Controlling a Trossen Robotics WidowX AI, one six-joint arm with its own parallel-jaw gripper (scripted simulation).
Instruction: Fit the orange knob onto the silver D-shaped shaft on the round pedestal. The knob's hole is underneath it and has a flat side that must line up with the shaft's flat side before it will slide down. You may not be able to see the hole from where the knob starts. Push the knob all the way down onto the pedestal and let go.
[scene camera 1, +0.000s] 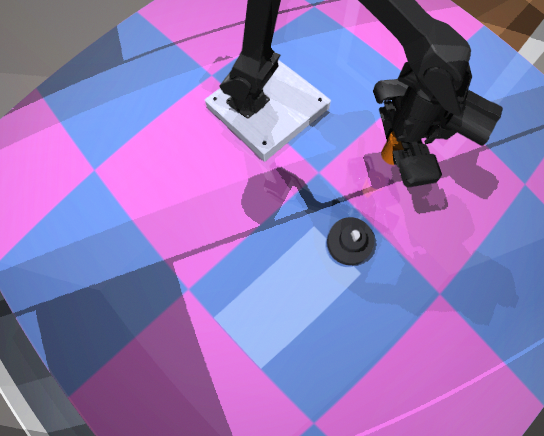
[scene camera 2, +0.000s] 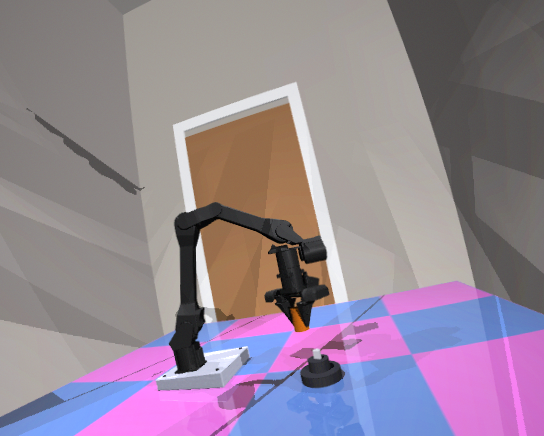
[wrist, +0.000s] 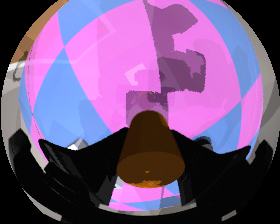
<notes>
My gripper (scene camera 1: 393, 152) holds an orange knob (wrist: 150, 158). I also see a round pedestal (scene camera 1: 350, 241).
My gripper also shows in scene camera 2 (scene camera 2: 301, 326) and in the wrist view (wrist: 149, 132). The round pedestal also shows in scene camera 2 (scene camera 2: 321, 372).
</notes>
